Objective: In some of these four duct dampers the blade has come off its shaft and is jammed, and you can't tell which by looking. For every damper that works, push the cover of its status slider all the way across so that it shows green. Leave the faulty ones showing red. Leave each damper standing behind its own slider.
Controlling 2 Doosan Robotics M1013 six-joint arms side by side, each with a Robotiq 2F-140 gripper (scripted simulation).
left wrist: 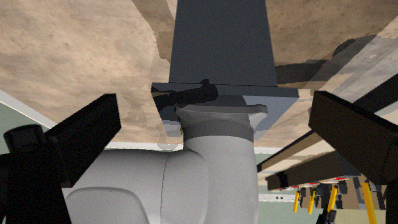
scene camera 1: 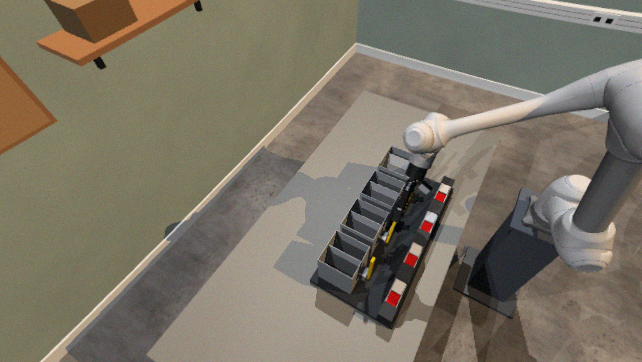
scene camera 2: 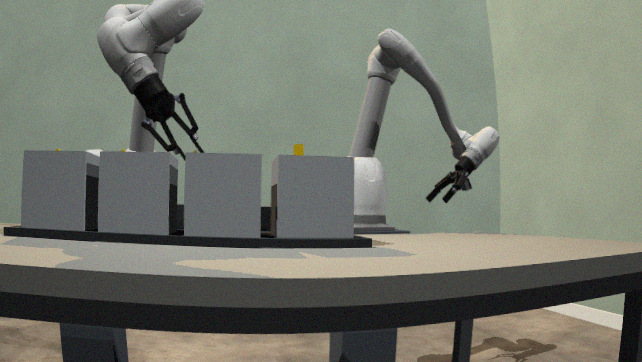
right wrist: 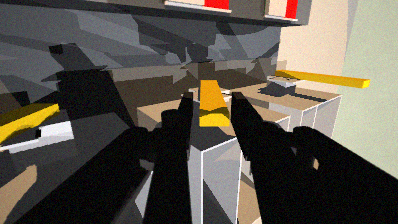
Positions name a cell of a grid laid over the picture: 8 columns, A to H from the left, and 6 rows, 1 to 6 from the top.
Labels:
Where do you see a damper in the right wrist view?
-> F3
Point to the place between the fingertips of my left gripper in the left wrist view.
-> At E3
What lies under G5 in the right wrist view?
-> My right gripper.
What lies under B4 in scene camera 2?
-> A damper.

